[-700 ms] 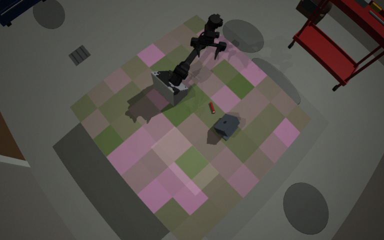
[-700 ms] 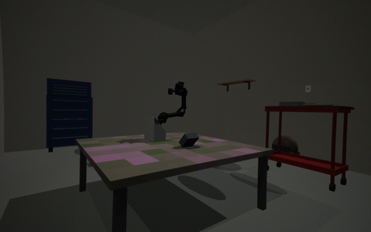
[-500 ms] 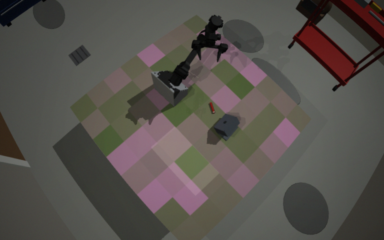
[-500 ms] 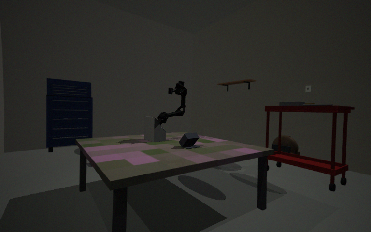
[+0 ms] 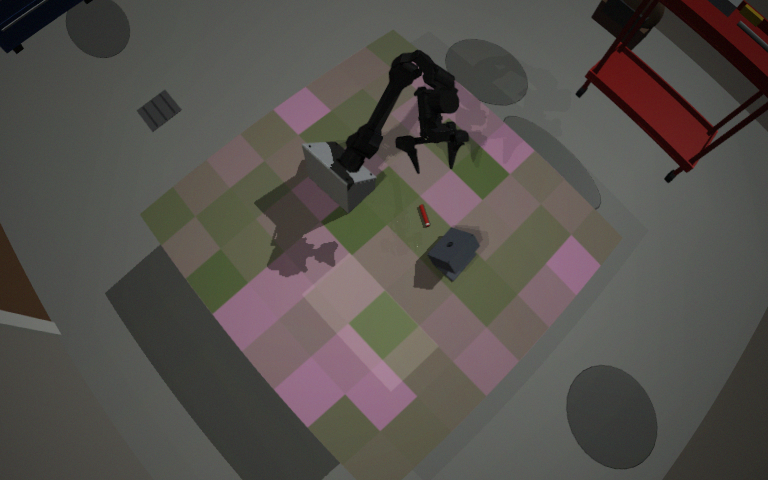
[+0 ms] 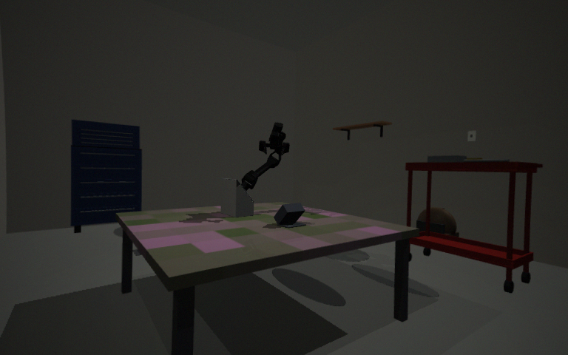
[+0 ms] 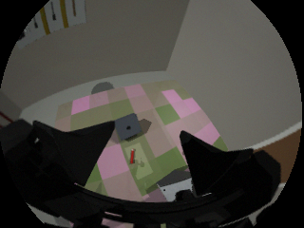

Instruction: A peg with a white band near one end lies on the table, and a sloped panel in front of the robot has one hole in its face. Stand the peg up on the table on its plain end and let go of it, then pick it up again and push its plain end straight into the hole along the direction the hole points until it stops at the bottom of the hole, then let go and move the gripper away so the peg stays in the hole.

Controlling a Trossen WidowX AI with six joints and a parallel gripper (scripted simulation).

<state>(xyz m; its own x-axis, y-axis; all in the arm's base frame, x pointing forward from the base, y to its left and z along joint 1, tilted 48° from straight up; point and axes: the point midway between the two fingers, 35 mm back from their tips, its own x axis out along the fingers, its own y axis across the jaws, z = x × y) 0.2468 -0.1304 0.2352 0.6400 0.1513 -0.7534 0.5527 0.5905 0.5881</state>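
Right now my gripper tip is 39 cm above the red peg, 3 cm to the right of it and 2 cm short of it. Round my gripper tip: dark sloped panel (33 cm below, 16 cm ahead, 1 cm to the right).
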